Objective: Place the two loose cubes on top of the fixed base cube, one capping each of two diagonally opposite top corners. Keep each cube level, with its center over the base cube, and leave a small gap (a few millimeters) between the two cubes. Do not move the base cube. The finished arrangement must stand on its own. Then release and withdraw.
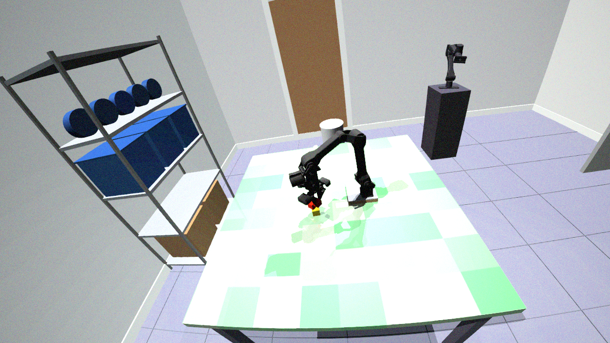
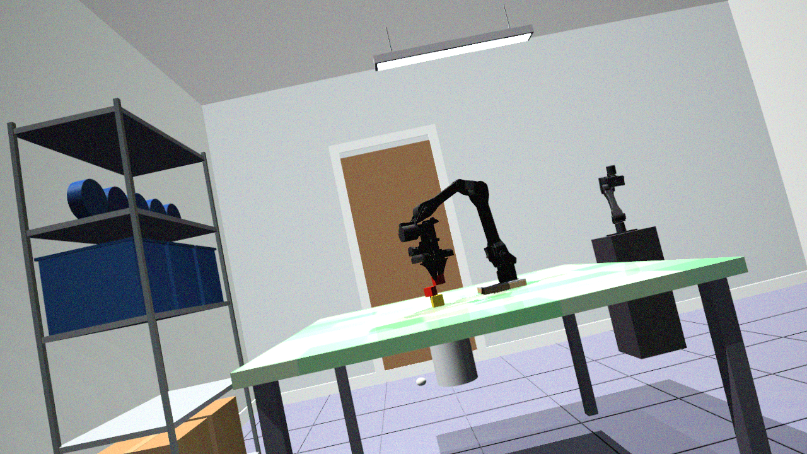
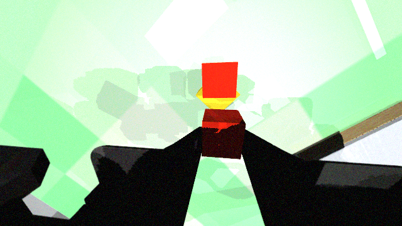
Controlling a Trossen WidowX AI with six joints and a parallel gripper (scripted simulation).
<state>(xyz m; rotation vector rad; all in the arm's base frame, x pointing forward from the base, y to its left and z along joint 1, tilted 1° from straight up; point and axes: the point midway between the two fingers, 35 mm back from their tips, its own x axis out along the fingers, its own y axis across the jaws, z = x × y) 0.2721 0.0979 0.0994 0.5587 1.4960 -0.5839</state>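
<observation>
Right now my gripper tip is 7 cm above the yellow base cube, 2 cm short of it and 1 cm to the left of it.
</observation>
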